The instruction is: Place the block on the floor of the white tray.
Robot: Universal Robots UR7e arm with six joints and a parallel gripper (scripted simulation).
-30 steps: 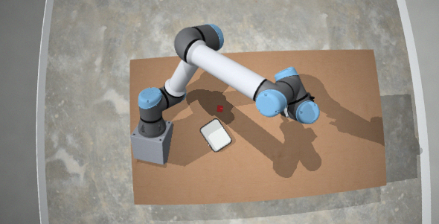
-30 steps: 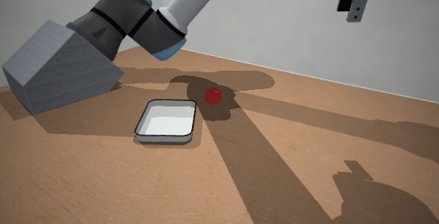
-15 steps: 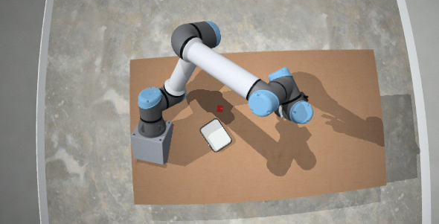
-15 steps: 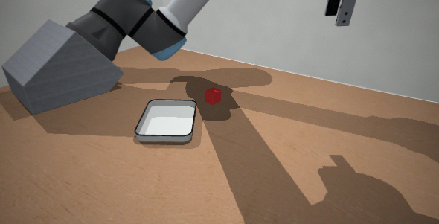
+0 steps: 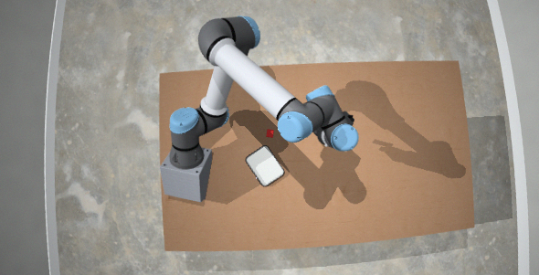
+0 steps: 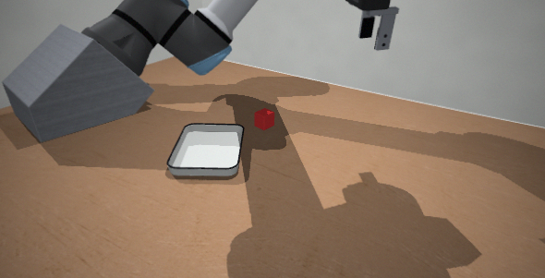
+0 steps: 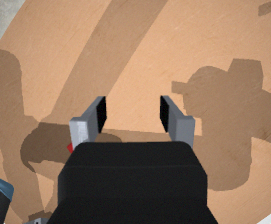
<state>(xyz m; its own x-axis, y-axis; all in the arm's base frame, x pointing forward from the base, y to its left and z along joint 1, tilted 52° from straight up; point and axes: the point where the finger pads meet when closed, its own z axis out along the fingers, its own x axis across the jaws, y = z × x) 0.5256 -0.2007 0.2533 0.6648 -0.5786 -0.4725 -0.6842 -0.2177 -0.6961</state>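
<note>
Right now my hand is 220 mm past the red block, 220 mm above it and 20 mm to the right of it. Also, from my hand: white tray 260 mm behind, 230 mm below, 130 mm to the right.
</note>
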